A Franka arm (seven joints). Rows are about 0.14 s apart.
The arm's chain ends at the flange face. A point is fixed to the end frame.
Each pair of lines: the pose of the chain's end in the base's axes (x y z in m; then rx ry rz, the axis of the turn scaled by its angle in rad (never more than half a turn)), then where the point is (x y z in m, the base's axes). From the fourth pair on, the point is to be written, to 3 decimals.
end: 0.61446 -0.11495 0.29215 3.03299 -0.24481 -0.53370
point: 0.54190 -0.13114 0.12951
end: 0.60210 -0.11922 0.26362 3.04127 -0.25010 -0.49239
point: 0.53398 -0.13539 0.09907
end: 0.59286 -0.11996 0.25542 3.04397 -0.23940 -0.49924
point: 0.52418 -0.13585 0.09108
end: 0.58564 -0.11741 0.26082 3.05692 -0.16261 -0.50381
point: 0.517 -0.134 0.096
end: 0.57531 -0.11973 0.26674 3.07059 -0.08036 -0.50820
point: 0.508 -0.136 0.102
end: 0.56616 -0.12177 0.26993 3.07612 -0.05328 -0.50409
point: 0.499 -0.138 0.105
